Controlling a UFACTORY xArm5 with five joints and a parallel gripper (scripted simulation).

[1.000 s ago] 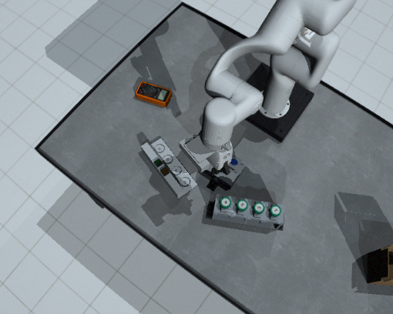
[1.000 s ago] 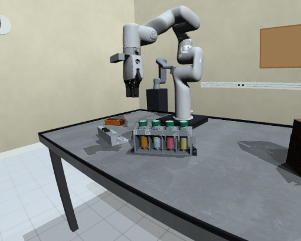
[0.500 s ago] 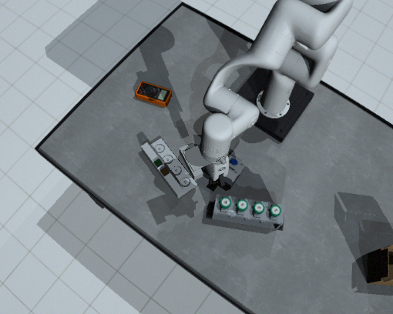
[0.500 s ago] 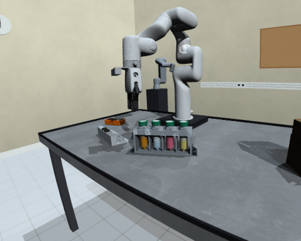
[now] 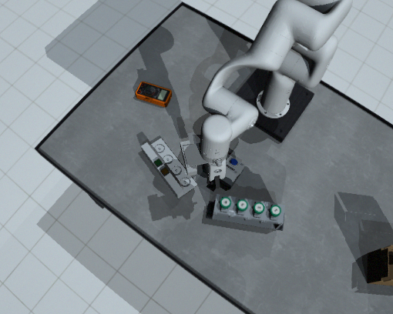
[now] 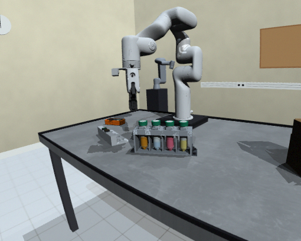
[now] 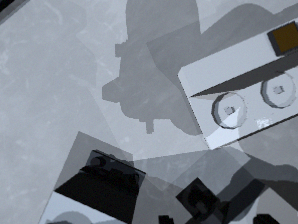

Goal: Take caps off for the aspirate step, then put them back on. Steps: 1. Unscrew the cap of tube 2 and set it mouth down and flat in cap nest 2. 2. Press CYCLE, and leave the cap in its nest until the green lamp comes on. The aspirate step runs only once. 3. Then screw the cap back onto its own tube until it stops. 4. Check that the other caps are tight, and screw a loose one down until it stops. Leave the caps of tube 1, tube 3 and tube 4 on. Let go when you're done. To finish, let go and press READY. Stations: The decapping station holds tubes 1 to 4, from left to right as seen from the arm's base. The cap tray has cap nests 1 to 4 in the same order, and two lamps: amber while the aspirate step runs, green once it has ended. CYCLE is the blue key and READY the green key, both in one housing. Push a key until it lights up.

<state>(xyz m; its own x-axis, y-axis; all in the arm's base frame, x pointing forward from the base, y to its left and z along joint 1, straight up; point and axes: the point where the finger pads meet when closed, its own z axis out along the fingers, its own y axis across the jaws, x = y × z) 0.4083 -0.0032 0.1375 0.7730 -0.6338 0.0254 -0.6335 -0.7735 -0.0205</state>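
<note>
Right now my hand is 18 cm to the right of the tube 2's threaded neck, 6 cm above it and 1 cm past it. From my hand the other things lie so: key housing: 12 cm below, 9 cm behind; green key: 11 cm below, 11 cm behind, 2 cm to the right; blue key: 11 cm below, 11 cm behind, 2 cm to the left.
</note>
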